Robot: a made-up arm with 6 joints. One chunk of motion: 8 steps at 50 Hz.
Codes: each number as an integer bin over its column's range. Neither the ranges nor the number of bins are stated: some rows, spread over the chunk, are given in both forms.
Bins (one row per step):
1: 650 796 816 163 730 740
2: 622 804 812 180 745 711
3: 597 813 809 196 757 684
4: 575 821 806 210 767 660
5: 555 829 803 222 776 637
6: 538 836 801 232 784 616
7: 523 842 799 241 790 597
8: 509 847 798 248 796 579
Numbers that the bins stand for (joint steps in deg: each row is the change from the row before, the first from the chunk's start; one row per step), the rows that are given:
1: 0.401 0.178 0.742 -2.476 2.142 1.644
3: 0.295 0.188 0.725 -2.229 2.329 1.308
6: 0.177 0.202 0.705 -1.958 2.515 0.900
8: 0.119 0.209 0.697 -1.838 2.598 0.677
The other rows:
2: 0.345 0.183 0.732 -2.349 2.246 1.470
4: 0.251 0.193 0.717 -2.123 2.398 1.164
5: 0.211 0.198 0.710 -2.033 2.460 1.026
7: 0.147 0.206 0.699 -1.891 2.556 0.786

